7 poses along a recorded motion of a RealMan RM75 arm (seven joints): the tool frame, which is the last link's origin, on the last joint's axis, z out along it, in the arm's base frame.
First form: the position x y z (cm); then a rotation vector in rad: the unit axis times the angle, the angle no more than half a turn.
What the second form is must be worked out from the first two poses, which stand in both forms.
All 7 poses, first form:
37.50 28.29 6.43 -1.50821 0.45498 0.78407
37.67 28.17 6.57 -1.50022 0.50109 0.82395
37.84 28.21 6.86 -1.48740 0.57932 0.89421
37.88 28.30 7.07 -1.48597 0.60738 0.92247
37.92 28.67 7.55 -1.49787 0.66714 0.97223
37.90 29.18 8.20 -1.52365 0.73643 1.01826
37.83 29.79 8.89 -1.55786 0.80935 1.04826
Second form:
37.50 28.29 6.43 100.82 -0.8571 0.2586 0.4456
37.67 28.17 6.57 102.18 -0.8412 0.2810 0.4620
37.84 28.21 6.86 104.83 -0.8129 0.3166 0.4887
37.88 28.30 7.07 106.08 -0.8026 0.3281 0.4982
37.92 28.67 7.55 109.22 -0.7858 0.3500 0.5100
37.90 29.18 8.20 113.16 -0.7715 0.3729 0.5156
37.83 29.79 8.89 117.15 -0.7619 0.3958 0.5127

